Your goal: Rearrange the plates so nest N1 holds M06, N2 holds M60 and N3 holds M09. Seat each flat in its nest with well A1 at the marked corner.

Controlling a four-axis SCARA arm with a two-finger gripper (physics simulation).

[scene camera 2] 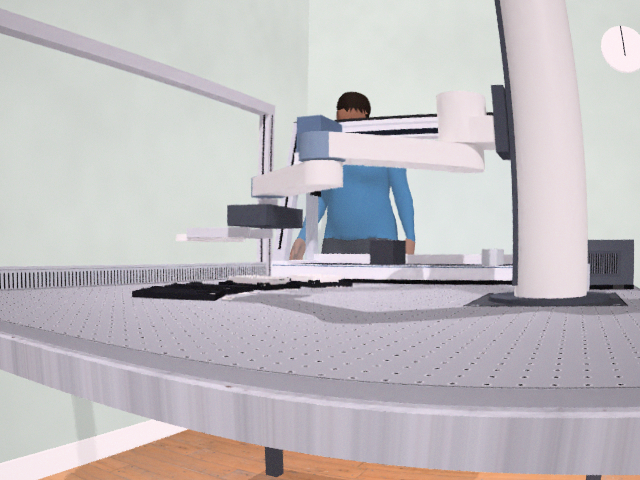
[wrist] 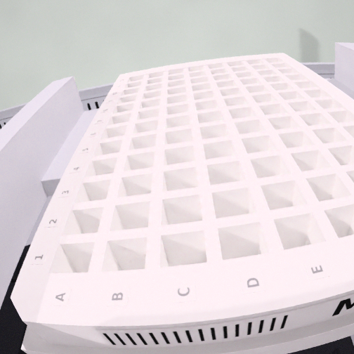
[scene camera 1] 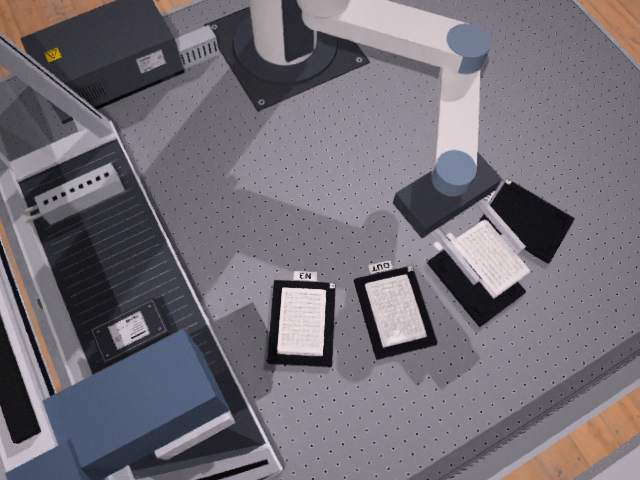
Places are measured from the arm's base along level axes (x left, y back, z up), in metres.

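Pixels of known places: gripper, fingertip midpoint: (scene camera 2: 200,233) (scene camera 1: 500,265); arm's base, origin of the base link: (scene camera 1: 285,46).
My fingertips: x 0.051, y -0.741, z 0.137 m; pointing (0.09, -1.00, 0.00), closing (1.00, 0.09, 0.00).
Ahead of a thing's pixels: the offset from my fingertips to its top centre. "*": to the spot under its first point. Level surfaces: height alone.
My gripper (scene camera 1: 497,264) (scene camera 2: 188,233) (wrist: 211,75) is shut on a white plate {dx -0.002, dy +0.025, dz -0.002 m} (scene camera 1: 491,258) (scene camera 2: 181,237) (wrist: 195,150). It holds the plate level, well above the table and apart from the nests. In the wrist view the plate's A1 corner is at the near left; its front code is cut off after an "M". In scene camera 1 the plate overlaps an empty black nest {dx +0.001, dy +0.023, dz -0.108 m} (scene camera 1: 473,304), whose label is hidden. The far-right nest {dx +0.170, dy +0.075, dz -0.108 m} (scene camera 1: 542,222) (scene camera 2: 175,293) is empty too. Nest N3 {* dx -0.308, dy +0.070, dz -0.113 m} (scene camera 1: 329,330) holds a white plate {dx -0.346, dy +0.109, dz -0.098 m} (scene camera 1: 302,320); the OUT nest {* dx -0.200, dy -0.028, dz -0.112 m} (scene camera 1: 405,347) holds another plate {dx -0.179, dy +0.043, dz -0.098 m} (scene camera 1: 395,310). Their codes are unreadable.
A framed dark deck with a blue block {dz +0.363 m} (scene camera 1: 134,397) stands at the left. A dark controller box {* dx -0.451, dy +0.816, dz -0.010 m} (scene camera 1: 103,51) is at the back left, beside the arm's base plate (scene camera 1: 258,87). A person in blue (scene camera 2: 361,206) stands beyond the table.
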